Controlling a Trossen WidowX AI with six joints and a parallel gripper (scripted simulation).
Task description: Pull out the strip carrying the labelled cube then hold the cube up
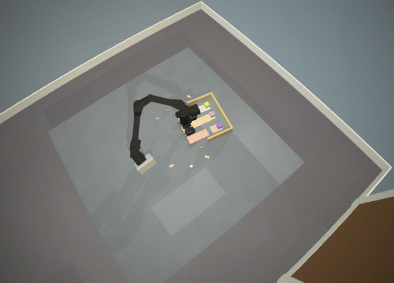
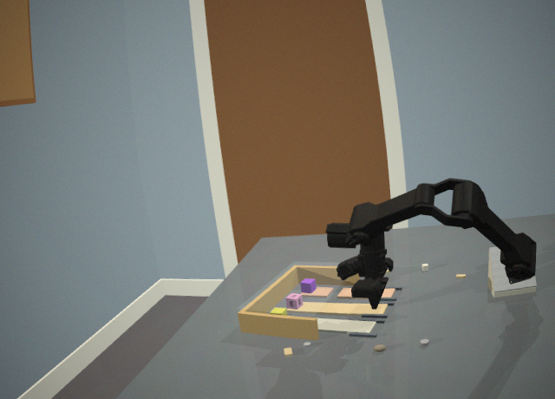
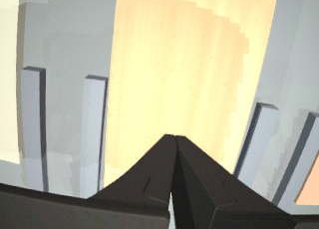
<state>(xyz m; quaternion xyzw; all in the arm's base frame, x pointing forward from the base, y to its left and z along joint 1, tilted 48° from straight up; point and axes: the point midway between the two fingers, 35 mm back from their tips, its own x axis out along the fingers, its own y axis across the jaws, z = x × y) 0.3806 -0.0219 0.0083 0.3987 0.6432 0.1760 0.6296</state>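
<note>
Now: the tan strip 9 cm ahead of my gripper tip and 3 cm to the right of it. Also, from my gripper tip: pink labelled cube: 20 cm ahead, 6 cm to the right, 1 cm above.
</note>
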